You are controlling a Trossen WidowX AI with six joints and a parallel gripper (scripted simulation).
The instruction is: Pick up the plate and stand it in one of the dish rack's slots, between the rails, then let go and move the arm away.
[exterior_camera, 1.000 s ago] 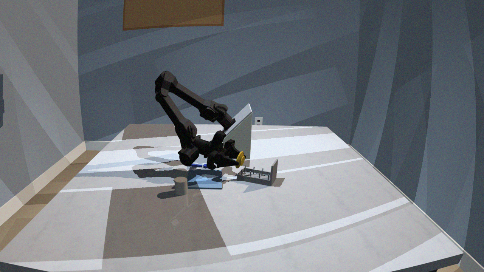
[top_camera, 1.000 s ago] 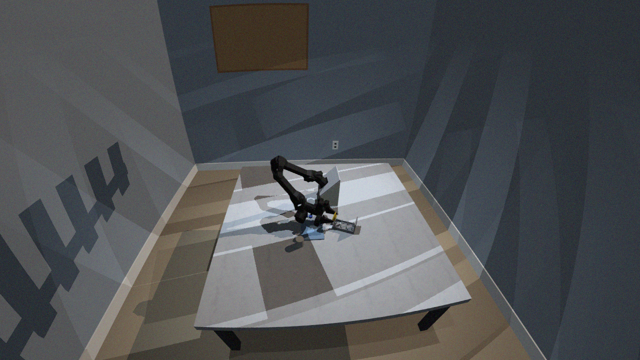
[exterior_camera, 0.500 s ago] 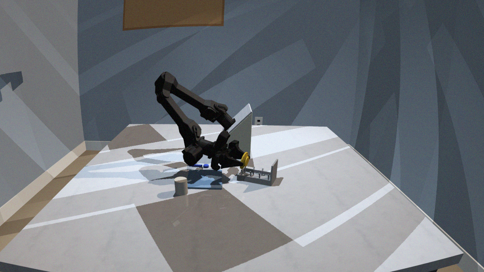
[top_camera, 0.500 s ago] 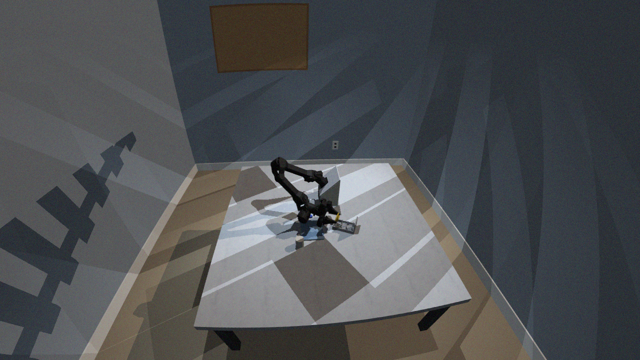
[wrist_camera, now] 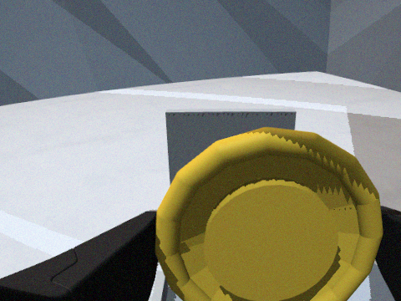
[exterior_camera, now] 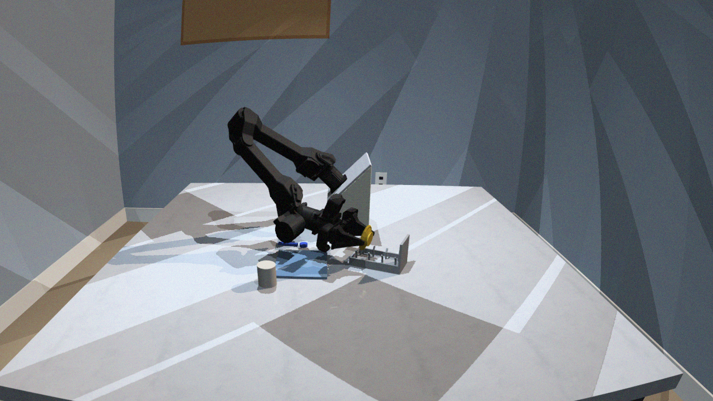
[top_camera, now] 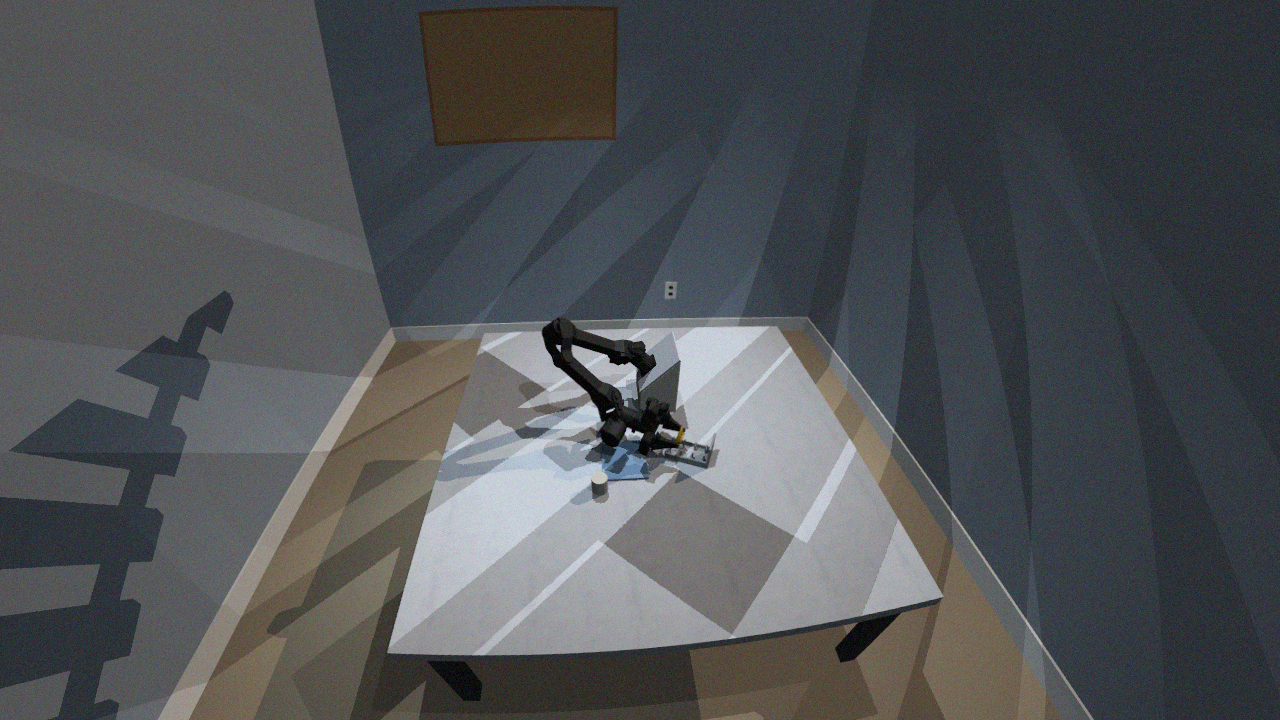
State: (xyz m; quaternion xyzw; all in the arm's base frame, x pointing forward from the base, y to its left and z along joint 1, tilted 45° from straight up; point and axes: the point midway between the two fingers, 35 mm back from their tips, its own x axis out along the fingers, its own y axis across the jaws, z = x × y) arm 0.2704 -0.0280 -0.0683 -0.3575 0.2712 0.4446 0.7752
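My gripper tip is now 50 mm above the grey dish rack, 30 mm to the right of it and 10 mm short of it. Round my gripper tip: blue utensil: 190 mm to the right, 110 mm behind, 60 mm below; then yellow plate: 10 mm to the right; then blue mat: 170 mm to the right, 70 mm below, 10 mm ahead.
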